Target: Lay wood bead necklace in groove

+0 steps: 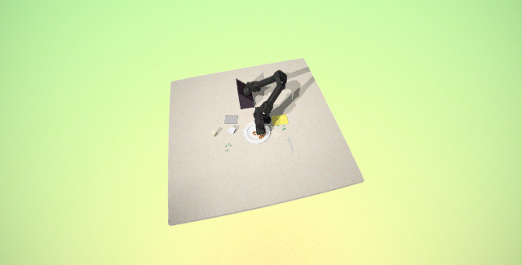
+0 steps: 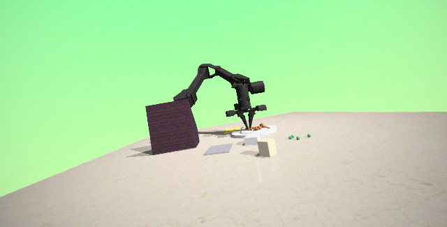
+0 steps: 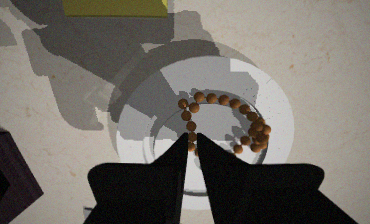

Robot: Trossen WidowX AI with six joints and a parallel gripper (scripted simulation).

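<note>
The round white bead board lies 20 mm to the right of my gripper tip, 20 mm ahead of it and 10 mm below it. From my gripper tip the other things lie so: thin white strip 200 mm to the left, 170 mm ahead, 10 mm below; then yellow card 170 mm to the left, 70 mm behind, 10 mm below; then grey flat plate 210 mm to the right, 140 mm behind, 10 mm below.
</note>
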